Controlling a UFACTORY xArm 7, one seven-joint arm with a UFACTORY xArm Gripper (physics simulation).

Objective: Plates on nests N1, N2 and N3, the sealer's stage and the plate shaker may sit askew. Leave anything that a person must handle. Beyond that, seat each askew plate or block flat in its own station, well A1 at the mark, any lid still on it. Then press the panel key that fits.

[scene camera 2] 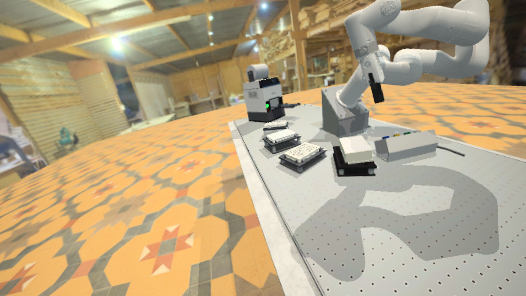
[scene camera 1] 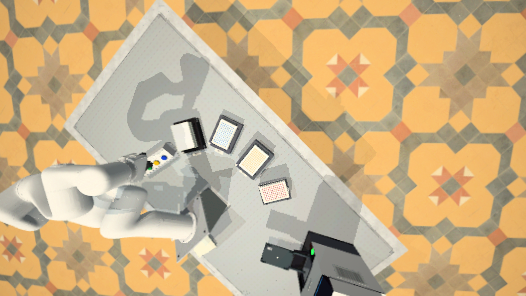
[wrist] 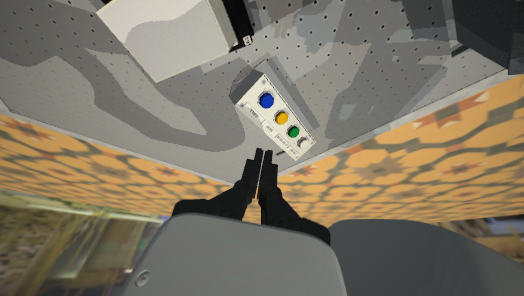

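Note:
My gripper (scene camera 2: 378, 101) (wrist: 262, 159) is shut and empty, above the near side of the key panel (scene camera 2: 411, 145) (wrist: 252, 105). In the wrist view its blue key (wrist: 266, 100), yellow key (wrist: 282, 118), green key (wrist: 293, 132) and white key (wrist: 302, 142) show. A thick white block (scene camera 1: 184, 136) (scene camera 2: 357, 149) (wrist: 167, 37) sits off-centre on a black station (scene camera 1: 200, 131) (scene camera 2: 348, 169). Plates with blue wells (scene camera 1: 225, 134) (scene camera 2: 303, 152), yellow wells (scene camera 1: 255, 158) (scene camera 2: 282, 135) and red wells (scene camera 1: 274, 191) (scene camera 2: 276, 124) rest on dark nests. Small tilts and their A1 corners are unclear.
The sealer (scene camera 1: 337, 260) (scene camera 2: 264, 100) shows a green light, its dark stage (scene camera 1: 276, 256) sticking out with no plate visible on it. The arm's grey base (scene camera 1: 212, 210) (scene camera 2: 345, 117) stands between sealer and panel. A cable (scene camera 2: 451, 150) runs from the panel.

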